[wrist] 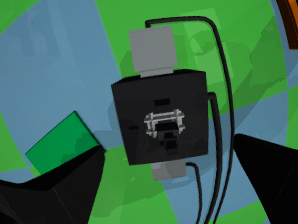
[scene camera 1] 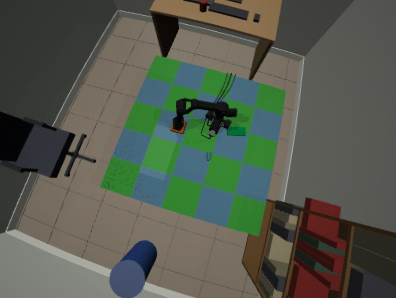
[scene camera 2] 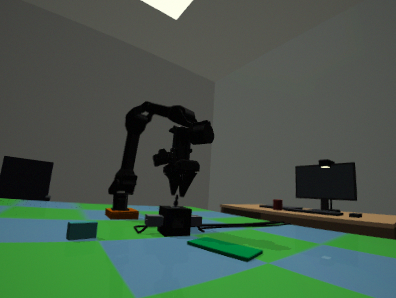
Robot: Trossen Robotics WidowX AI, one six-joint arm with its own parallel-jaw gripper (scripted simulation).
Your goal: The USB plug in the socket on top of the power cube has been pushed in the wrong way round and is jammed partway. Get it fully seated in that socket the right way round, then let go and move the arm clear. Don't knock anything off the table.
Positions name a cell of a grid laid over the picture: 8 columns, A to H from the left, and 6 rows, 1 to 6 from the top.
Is the gripper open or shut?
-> Open.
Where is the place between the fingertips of the gripper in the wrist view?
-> E4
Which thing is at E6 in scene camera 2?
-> A flat green block.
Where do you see a flat green block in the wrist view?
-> At B4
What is the gripper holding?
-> Nothing.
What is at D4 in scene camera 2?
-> The gripper.
